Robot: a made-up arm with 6 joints.
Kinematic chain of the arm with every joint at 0, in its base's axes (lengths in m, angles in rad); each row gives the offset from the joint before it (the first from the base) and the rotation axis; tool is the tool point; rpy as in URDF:
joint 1: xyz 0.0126 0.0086 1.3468 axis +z
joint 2: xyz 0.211 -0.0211 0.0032 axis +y
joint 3: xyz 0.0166 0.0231 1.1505 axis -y
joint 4: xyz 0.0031 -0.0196 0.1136 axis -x
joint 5: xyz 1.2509 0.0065 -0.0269 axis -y
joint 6: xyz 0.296 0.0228 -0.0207 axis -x
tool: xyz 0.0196 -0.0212 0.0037 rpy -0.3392 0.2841 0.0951
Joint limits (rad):
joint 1: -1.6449..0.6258
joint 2: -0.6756..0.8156
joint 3: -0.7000..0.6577
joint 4: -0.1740..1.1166
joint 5: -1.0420..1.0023
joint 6: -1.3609..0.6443
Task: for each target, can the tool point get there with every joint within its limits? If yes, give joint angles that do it. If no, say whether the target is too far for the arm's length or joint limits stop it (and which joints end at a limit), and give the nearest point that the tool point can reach.
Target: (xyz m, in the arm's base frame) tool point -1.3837 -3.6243 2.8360
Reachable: no: too far | nearest point -0.3335 -2.4305 2.2999 | short by 1.678 m
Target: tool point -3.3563 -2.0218 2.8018
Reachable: no: too far | nearest point -0.4363 -2.0319 2.6568 | short by 2.924 m
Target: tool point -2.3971 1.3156 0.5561
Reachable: no: joint limits stop it (at a limit: joint 1, joint 2, joint 3, joint 5, joint 6) | nearest point -0.3117 -0.9981 0.7445 | short by 3.120 m
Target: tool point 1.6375 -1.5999 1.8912
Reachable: yes | joints -0.7753 0.5048 0.1492 0.1953 0.0679 0.2479
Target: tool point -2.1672 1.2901 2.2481
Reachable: no: joint limits stop it (at a limit: joint 2, joint 3, joint 5, joint 6) | nearest point -0.4190 0.2623 3.7283 | short by 2.511 m
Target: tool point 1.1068 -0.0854 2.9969
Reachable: yes | joints -0.0777 -0.5135 -0.1678 0.6597 0.1521 -0.0084
